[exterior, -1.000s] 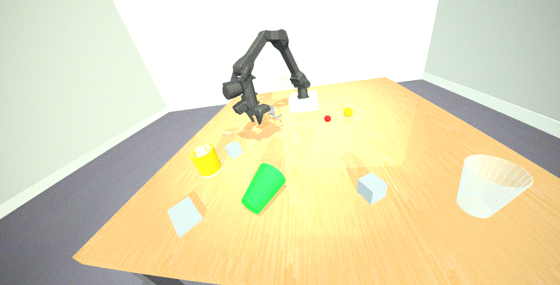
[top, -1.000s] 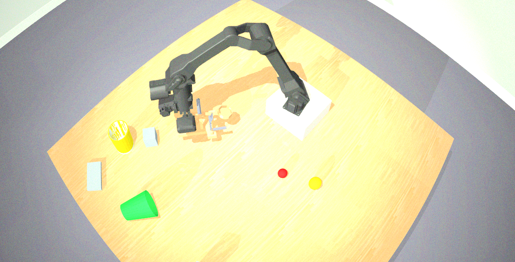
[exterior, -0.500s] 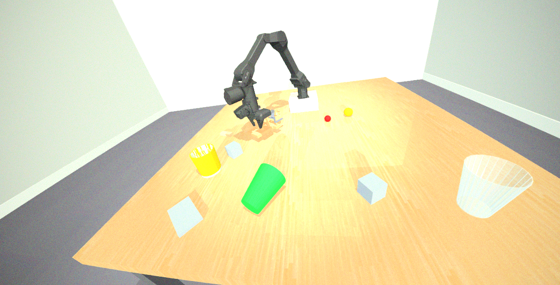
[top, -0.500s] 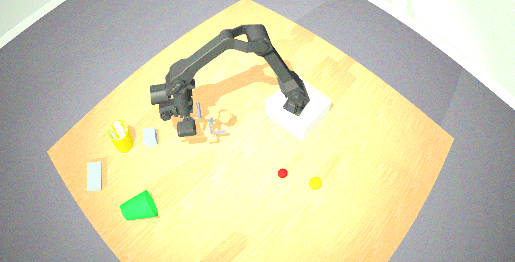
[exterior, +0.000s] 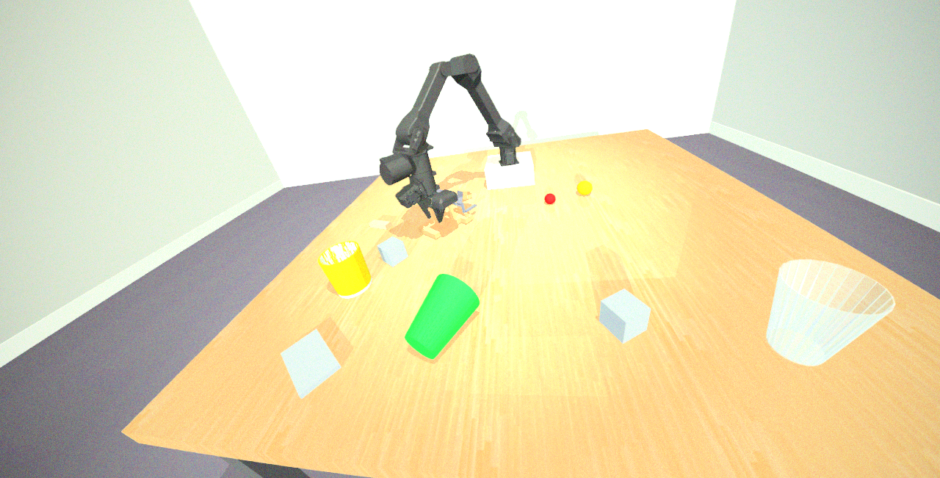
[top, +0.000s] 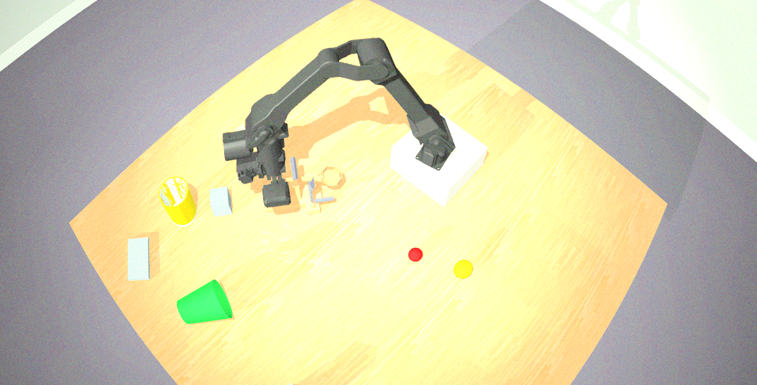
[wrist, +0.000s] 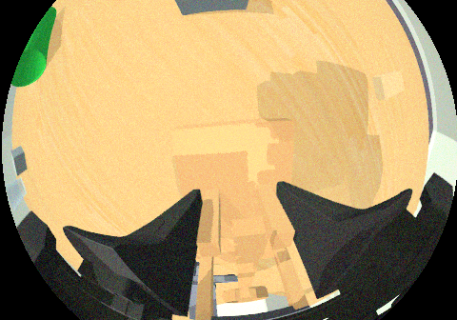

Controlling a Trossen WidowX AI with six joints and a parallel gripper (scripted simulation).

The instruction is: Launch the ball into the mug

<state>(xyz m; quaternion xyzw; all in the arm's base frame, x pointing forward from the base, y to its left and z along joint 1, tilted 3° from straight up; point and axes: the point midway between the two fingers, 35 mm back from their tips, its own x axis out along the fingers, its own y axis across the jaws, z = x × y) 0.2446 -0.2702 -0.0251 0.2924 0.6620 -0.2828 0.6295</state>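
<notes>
The red ball lies 30 mm behind my gripper tip, 350 mm to the left of it and 20 mm below it. Round my gripper tip: small tan block 90 mm behind, 190 mm to the right, 30 mm below; then yellow mug 190 mm ahead, 200 mm to the right; then wooden catapult 40 mm behind, 70 mm to the left, 20 mm above.
</notes>
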